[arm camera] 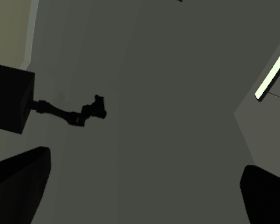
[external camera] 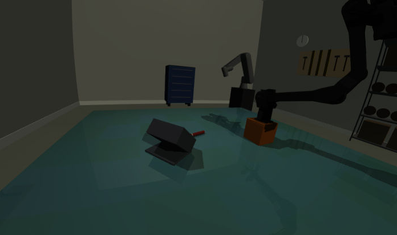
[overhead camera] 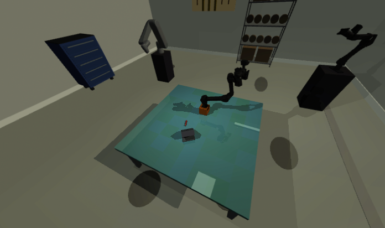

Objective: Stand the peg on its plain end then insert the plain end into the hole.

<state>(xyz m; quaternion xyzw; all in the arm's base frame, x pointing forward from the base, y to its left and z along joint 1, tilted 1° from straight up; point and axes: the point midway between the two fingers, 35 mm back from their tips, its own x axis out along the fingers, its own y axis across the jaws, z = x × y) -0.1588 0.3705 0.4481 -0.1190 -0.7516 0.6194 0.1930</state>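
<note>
My gripper tip is 47 cm short of the red peg, 51 cm to the left of it and 55 cm above it. Round my gripper tip: dark sloped panel (60 cm ahead, 43 cm to the right, 50 cm below).
</note>
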